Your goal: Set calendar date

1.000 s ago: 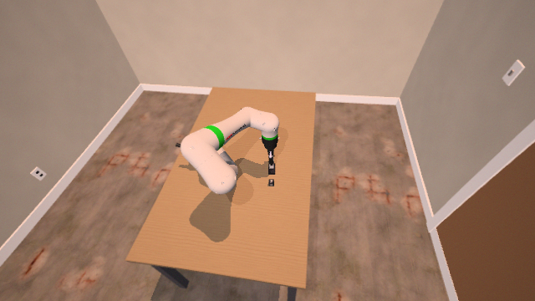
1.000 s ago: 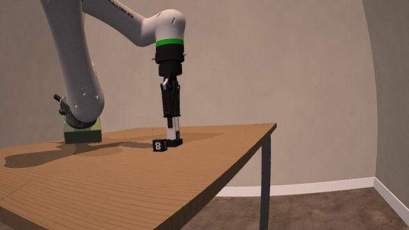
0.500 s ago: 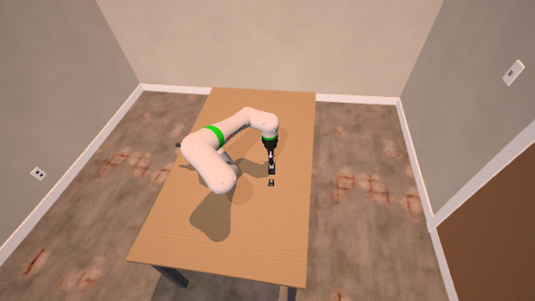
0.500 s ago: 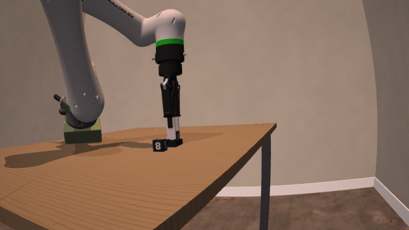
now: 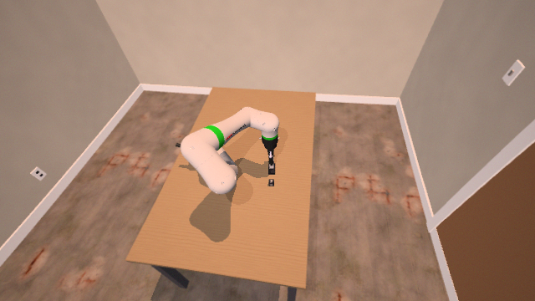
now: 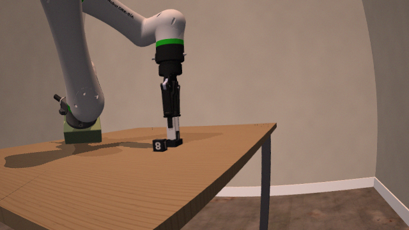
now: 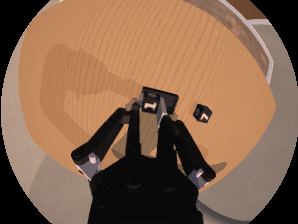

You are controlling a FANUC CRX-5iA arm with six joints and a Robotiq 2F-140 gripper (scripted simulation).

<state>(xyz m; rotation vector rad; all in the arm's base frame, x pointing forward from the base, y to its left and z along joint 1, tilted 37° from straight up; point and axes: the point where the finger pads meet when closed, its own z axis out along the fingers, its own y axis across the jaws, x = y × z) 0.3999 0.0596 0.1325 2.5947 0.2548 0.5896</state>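
Right now my hand is 20 mm to the left of the black calendar tray and 40 mm above it.
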